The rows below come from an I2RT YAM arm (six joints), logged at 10 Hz.
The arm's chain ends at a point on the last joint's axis. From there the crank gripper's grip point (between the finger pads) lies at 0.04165 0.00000 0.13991 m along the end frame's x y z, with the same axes.
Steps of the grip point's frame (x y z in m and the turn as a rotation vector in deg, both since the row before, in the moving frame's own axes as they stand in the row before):
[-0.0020 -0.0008 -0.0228 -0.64 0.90 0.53]
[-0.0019 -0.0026 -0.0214 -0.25 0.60 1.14]
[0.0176 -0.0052 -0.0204 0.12 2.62 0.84]
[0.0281 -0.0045 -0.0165 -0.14 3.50 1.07]
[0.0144 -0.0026 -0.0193 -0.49 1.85 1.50]
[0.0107 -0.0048 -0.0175 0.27 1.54 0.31]
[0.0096 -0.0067 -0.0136 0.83 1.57 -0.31]
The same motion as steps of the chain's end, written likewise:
[-0.0042 -0.0028 -0.0221 -0.64 0.90 0.53]
[-0.0033 -0.0041 -0.0210 -0.25 0.60 1.14]
[0.0113 -0.0056 -0.0184 0.12 2.62 0.84]
[0.0196 -0.0057 -0.0137 -0.14 3.50 1.07]
[0.0099 -0.0049 -0.0179 -0.49 1.85 1.50]
[0.0070 -0.0044 -0.0163 0.27 1.54 0.31]
[0.0058 -0.0044 -0.0124 0.83 1.57 -0.31]

